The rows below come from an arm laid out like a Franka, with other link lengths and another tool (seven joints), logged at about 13 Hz.
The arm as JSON. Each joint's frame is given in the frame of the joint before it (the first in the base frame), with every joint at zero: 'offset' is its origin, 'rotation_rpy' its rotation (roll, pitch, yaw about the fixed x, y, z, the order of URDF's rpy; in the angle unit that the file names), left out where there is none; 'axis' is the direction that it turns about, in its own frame. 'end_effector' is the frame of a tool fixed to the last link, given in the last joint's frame.
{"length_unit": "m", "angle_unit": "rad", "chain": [
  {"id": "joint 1", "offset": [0.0, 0.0, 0.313], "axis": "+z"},
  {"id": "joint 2", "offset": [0.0, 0.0, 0.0], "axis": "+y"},
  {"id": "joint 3", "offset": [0.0, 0.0, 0.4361], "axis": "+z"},
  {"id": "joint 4", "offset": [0.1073, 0.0, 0.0], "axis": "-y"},
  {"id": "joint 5", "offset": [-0.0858, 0.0, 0.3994], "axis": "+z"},
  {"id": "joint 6", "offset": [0.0, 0.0, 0.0], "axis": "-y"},
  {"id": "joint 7", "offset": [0.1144, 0.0, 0.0], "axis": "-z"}
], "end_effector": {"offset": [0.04, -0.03, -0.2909], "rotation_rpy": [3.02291, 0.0, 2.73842]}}
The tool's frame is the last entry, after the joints.
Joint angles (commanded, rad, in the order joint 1, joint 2, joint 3, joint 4, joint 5, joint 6, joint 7), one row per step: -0.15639, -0.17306, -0.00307, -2.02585, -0.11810, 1.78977, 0.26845; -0.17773, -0.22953, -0.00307, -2.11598, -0.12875, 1.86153, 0.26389; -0.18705, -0.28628, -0.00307, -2.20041, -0.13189, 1.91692, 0.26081; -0.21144, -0.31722, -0.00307, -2.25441, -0.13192, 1.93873, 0.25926; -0.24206, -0.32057, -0.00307, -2.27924, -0.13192, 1.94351, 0.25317; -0.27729, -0.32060, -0.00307, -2.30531, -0.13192, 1.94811, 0.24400; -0.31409, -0.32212, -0.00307, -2.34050, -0.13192, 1.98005, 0.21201; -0.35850, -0.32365, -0.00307, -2.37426, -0.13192, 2.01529, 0.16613; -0.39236, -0.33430, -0.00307, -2.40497, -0.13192, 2.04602, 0.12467; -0.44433, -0.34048, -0.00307, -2.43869, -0.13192, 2.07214, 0.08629; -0.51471, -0.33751, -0.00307, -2.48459, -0.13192, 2.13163, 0.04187; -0.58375, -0.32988, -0.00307, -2.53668, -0.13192, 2.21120, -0.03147; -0.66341, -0.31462, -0.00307, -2.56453, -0.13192, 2.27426, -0.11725; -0.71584, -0.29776, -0.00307, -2.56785, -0.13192, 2.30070, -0.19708
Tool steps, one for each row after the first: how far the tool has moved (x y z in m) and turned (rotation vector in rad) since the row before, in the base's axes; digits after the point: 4 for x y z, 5 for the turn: -0.0180, -0.0095, -0.0072, -0.01337, -0.03527, -0.00523; -0.0194, -0.0004, -0.0077, -0.00539, -0.02633, 0.00159; -0.0191, -0.0084, -0.0105, 0.00136, 0.00138, -0.02012; -0.0128, -0.0128, -0.0113, 0.00424, 0.01696, -0.02397; -0.0144, -0.0141, -0.0135, 0.00629, 0.02170, -0.02555; -0.0098, -0.0140, -0.0140, 0.00445, 0.00476, -0.00124; -0.0103, -0.0169, -0.0128, 0.00431, 0.00139, 0.00526; -0.0094, -0.0116, -0.0071, 0.00076, -0.00628, 0.01087; -0.0170, -0.0178, -0.0115, 0.00479, 0.00450, -0.01085; -0.0182, -0.0249, -0.0176, 0.00191, -0.00678, -0.01960; -0.0158, -0.0229, -0.0198, -0.00077, -0.01277, 0.01245; -0.0166, -0.0290, -0.0127, -0.00346, -0.01064, 0.01219; -0.0099, -0.0199, -0.0062, 0.00088, 0.00163, 0.02964
